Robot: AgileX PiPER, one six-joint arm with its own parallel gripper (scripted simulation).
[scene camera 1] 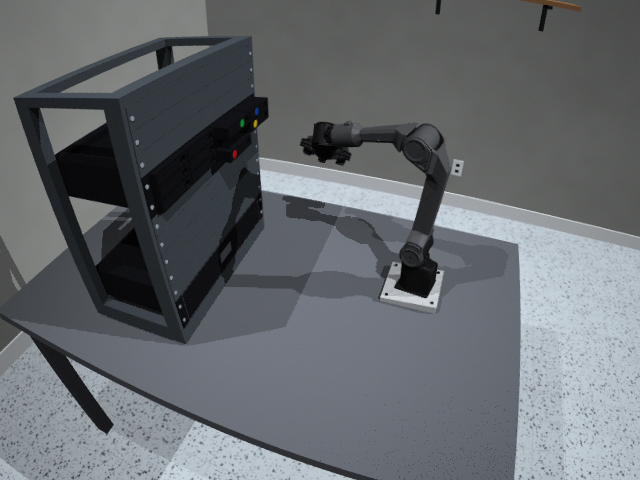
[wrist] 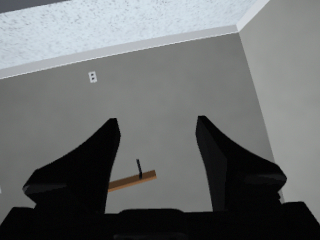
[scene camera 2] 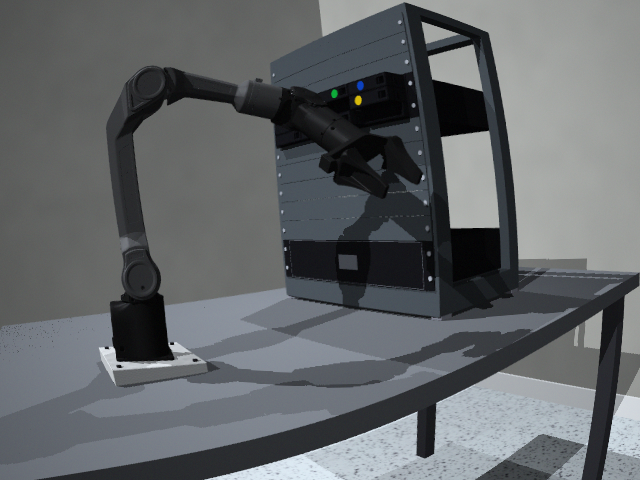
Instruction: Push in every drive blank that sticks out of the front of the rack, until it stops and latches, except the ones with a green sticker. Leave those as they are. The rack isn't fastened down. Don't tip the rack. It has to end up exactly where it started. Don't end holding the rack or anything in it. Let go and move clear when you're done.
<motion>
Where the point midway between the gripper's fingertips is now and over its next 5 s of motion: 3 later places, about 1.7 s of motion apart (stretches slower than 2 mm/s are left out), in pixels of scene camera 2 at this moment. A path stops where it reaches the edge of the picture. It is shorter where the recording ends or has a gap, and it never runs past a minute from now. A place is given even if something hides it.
My gripper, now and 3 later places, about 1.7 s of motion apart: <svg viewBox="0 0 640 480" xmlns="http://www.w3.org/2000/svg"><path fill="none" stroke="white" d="M403 185L334 230L315 232L298 160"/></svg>
</motion>
